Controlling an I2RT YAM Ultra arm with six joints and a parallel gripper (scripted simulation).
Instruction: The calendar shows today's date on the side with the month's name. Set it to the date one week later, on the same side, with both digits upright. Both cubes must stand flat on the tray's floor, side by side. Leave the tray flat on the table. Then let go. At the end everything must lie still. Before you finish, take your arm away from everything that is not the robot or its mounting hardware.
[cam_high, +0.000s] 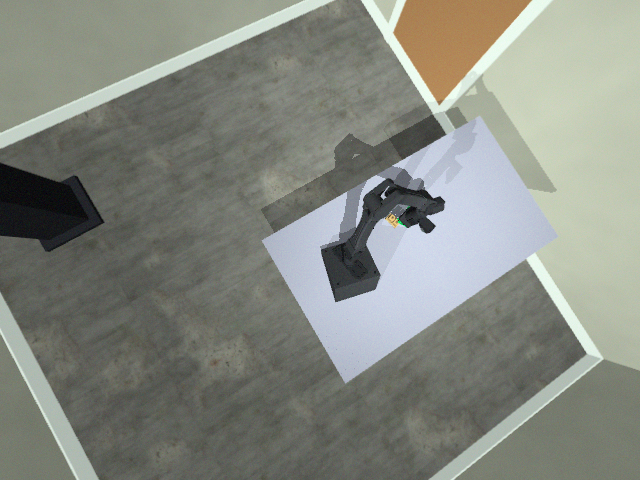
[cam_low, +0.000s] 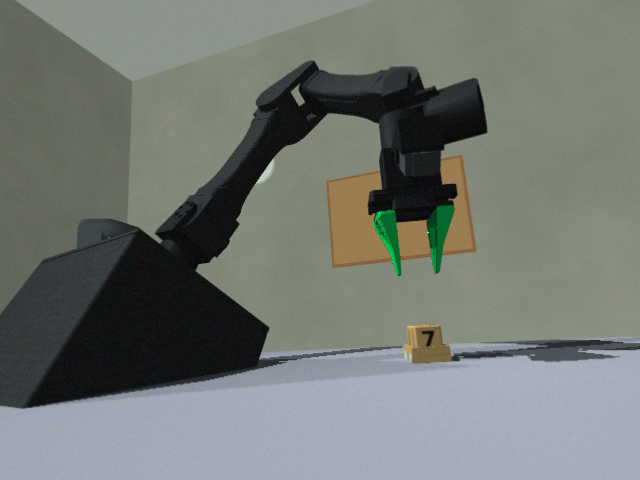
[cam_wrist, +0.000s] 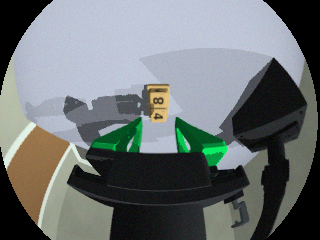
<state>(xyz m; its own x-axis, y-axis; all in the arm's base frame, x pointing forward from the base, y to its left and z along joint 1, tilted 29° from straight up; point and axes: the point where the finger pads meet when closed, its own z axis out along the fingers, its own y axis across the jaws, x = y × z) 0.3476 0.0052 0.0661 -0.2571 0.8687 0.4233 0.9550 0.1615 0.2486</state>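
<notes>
Right now my hand is 80 mm above the wooden cube. Also, from my hand: wooden tray 20 mm to the left, 100 mm below.
</notes>
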